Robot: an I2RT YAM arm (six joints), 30 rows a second.
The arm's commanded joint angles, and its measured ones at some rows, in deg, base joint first. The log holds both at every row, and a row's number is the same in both.
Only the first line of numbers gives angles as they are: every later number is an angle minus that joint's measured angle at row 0.
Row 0, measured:
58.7, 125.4, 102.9, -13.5, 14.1, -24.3
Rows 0 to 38, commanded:
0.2, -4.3, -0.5, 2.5, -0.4, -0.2
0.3, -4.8, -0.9, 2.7, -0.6, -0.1
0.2, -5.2, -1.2, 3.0, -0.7, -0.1
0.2, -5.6, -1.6, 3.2, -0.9, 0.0
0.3, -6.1, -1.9, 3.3, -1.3, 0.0
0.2, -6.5, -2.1, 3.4, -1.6, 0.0
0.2, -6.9, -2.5, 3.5, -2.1, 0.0
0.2, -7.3, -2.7, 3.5, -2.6, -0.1
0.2, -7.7, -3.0, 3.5, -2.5, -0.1
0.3, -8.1, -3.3, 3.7, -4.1, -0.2
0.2, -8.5, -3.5, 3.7, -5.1, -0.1
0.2, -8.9, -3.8, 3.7, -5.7, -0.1
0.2, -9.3, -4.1, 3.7, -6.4, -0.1
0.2, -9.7, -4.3, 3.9, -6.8, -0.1
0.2, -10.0, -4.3, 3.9, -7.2, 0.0
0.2, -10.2, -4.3, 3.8, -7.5, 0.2
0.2, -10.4, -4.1, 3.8, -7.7, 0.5
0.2, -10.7, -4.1, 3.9, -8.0, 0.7
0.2, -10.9, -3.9, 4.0, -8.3, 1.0
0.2, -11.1, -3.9, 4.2, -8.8, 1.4
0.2, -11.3, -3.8, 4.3, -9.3, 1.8
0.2, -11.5, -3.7, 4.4, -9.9, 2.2
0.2, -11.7, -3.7, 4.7, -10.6, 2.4
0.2, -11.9, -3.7, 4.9, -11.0, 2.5
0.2, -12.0, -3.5, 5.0, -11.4, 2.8
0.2, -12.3, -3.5, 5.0, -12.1, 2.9
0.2, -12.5, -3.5, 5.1, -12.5, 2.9
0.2, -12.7, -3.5, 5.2, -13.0, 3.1
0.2, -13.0, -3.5, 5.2, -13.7, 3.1
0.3, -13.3, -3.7, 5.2, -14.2, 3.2
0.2, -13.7, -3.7, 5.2, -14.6, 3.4
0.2, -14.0, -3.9, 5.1, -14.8, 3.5
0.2, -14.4, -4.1, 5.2, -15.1, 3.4
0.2, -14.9, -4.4, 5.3, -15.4, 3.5
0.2, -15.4, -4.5, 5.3, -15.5, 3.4
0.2, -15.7, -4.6, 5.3, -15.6, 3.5
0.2, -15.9, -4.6, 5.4, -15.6, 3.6
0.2, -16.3, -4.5, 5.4, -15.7, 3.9
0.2, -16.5, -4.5, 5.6, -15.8, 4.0
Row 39, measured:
0.1, -12.1, -5.0, 2.5, -14.5, 2.9
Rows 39 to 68, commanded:
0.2, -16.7, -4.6, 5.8, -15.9, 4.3
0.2, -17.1, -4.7, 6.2, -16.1, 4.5
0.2, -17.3, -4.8, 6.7, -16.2, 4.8
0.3, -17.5, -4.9, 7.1, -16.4, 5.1
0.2, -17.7, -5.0, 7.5, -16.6, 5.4
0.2, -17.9, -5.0, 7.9, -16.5, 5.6
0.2, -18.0, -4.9, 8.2, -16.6, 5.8
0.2, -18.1, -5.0, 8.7, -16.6, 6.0
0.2, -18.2, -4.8, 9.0, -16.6, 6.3
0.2, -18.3, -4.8, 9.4, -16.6, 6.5
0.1, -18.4, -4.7, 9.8, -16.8, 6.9
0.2, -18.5, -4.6, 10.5, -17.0, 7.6
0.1, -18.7, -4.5, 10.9, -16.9, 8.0
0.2, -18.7, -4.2, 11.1, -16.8, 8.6
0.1, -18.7, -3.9, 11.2, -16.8, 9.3
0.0, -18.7, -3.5, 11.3, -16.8, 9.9
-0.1, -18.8, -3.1, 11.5, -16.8, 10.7
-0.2, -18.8, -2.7, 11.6, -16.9, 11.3
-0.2, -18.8, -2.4, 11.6, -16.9, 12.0
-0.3, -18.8, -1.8, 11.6, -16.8, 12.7
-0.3, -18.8, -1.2, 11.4, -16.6, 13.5
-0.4, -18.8, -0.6, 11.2, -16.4, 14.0
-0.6, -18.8, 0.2, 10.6, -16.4, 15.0
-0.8, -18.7, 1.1, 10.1, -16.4, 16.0
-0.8, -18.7, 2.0, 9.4, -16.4, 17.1
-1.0, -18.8, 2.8, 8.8, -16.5, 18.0
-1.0, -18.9, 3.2, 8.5, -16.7, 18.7
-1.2, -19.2, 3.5, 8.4, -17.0, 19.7
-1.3, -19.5, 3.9, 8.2, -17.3, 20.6
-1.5, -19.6, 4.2, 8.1, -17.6, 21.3
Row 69, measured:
-0.9, -15.5, 1.0, 7.0, -16.6, 17.1
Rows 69 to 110, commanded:
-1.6, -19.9, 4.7, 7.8, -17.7, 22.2
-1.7, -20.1, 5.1, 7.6, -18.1, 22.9
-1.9, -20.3, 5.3, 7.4, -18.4, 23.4
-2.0, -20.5, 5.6, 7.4, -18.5, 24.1
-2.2, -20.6, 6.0, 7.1, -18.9, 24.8
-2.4, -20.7, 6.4, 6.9, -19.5, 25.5
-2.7, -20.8, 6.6, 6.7, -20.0, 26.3
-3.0, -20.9, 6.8, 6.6, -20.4, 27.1
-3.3, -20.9, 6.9, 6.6, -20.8, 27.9
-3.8, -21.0, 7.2, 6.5, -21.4, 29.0
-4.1, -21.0, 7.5, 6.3, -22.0, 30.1
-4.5, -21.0, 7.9, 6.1, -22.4, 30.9
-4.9, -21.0, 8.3, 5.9, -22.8, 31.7
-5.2, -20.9, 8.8, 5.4, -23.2, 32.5
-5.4, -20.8, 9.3, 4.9, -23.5, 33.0
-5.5, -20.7, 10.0, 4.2, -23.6, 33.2
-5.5, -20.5, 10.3, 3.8, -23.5, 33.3
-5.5, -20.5, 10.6, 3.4, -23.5, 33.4
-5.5, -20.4, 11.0, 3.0, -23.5, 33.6
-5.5, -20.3, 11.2, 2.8, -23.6, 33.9
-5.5, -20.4, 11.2, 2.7, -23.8, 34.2
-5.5, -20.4, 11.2, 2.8, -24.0, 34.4
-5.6, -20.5, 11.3, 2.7, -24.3, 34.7
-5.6, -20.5, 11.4, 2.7, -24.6, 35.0
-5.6, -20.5, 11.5, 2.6, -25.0, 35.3
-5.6, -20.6, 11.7, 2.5, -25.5, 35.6
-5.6, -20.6, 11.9, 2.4, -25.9, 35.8
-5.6, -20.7, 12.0, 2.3, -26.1, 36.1
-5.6, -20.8, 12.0, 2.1, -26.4, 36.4
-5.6, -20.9, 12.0, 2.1, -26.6, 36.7
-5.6, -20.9, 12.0, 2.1, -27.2, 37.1
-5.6, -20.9, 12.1, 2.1, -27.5, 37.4
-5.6, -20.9, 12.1, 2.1, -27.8, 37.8
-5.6, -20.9, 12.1, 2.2, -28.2, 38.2
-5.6, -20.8, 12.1, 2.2, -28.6, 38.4
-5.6, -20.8, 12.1, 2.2, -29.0, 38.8
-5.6, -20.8, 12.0, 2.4, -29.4, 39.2
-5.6, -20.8, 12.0, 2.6, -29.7, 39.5
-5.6, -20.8, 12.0, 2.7, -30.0, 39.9
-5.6, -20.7, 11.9, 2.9, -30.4, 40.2
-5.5, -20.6, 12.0, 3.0, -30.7, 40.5
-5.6, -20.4, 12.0, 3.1, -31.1, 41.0
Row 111, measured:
-5.9, -17.7, 8.9, 0.5, -28.3, 38.7
